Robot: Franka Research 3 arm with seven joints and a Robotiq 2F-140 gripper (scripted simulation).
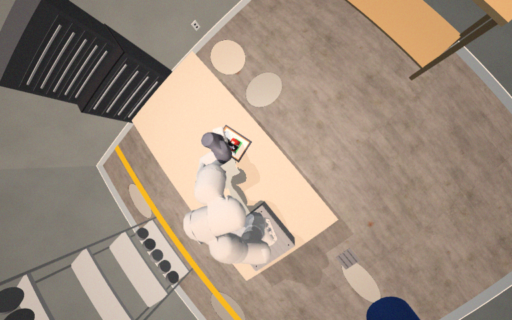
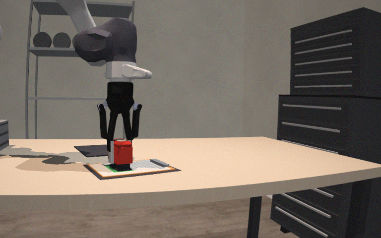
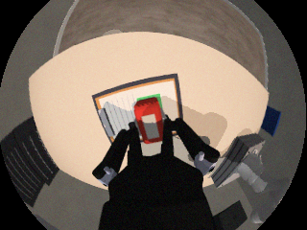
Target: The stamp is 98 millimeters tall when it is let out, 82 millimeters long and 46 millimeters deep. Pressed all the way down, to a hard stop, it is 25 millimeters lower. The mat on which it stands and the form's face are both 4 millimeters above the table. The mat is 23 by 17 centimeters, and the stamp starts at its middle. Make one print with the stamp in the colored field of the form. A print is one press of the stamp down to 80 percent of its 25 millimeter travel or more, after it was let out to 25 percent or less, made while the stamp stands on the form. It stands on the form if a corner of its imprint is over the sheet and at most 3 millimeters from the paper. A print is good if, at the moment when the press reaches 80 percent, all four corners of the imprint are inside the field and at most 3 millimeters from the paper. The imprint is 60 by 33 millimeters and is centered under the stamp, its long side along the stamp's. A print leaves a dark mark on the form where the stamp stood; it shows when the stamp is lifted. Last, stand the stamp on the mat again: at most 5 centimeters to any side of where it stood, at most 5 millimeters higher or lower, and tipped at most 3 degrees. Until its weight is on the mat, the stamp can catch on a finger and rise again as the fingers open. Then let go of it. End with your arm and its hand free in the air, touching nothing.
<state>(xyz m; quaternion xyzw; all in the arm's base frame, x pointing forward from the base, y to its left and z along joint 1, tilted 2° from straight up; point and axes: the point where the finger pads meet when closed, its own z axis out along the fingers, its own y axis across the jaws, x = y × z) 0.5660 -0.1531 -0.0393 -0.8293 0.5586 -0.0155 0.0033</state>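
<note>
My hand is 31 cm to the right of the mat, 8 cm past it and 5 cm above it. Round my hand: red stamp 1 cm below.
</note>
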